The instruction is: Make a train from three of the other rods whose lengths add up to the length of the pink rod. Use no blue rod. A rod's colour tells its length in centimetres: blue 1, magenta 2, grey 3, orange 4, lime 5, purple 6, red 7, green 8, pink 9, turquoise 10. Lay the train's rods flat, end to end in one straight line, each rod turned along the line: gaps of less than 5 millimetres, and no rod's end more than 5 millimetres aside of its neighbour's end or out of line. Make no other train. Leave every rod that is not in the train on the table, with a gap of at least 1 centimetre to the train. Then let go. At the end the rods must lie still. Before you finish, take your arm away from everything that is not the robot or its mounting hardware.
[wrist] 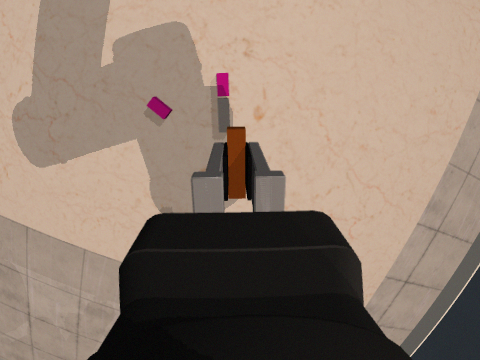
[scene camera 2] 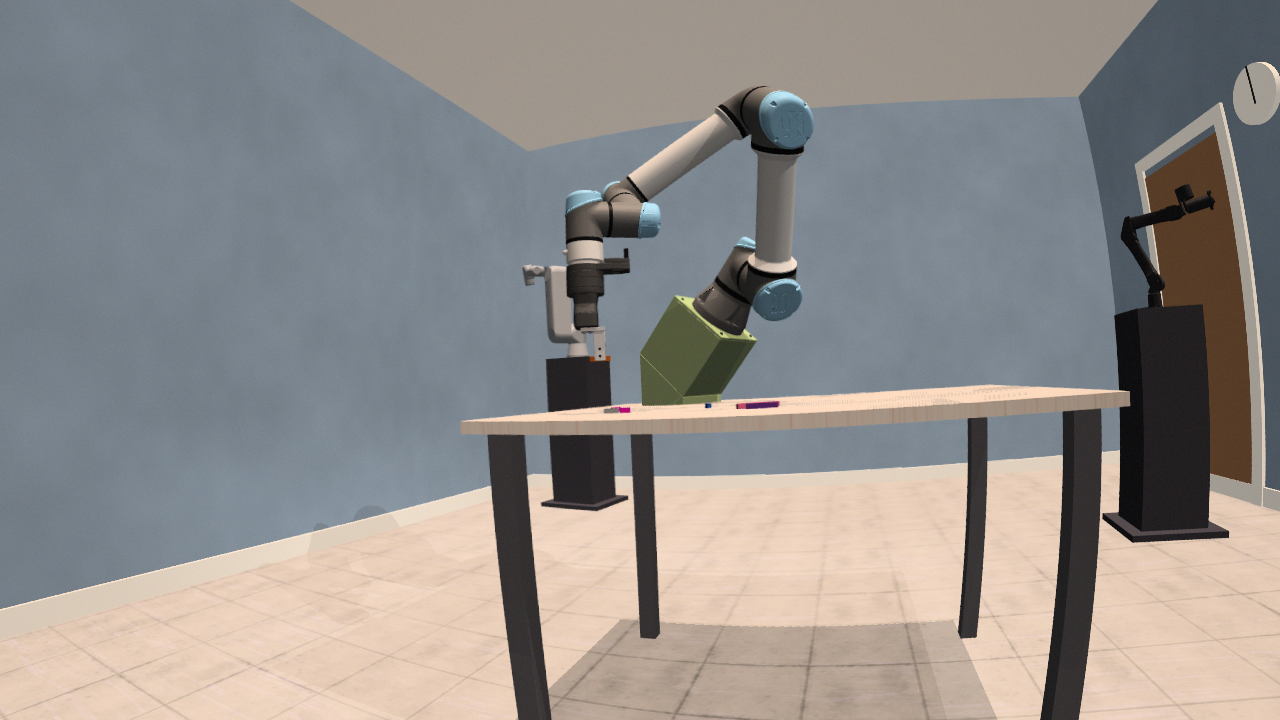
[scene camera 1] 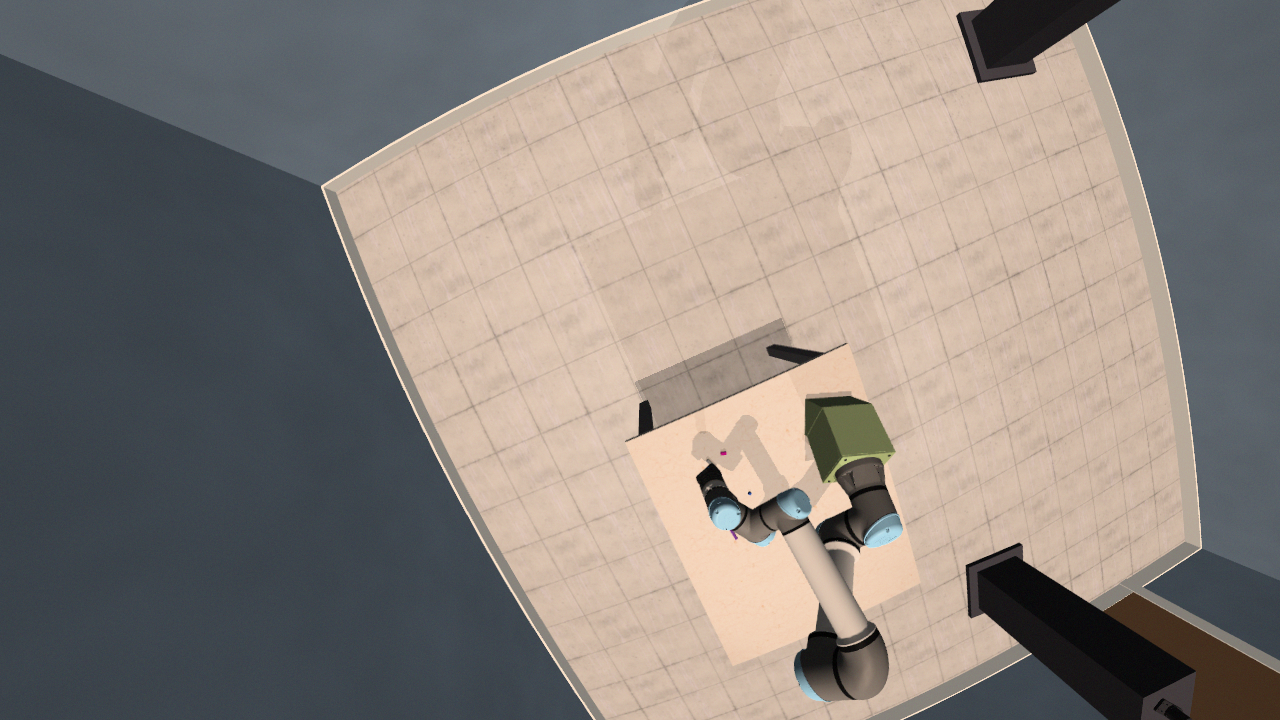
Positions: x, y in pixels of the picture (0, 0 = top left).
Labels:
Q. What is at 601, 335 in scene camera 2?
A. The gripper.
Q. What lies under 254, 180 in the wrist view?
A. The gripper.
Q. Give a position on an orange rod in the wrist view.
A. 236, 136

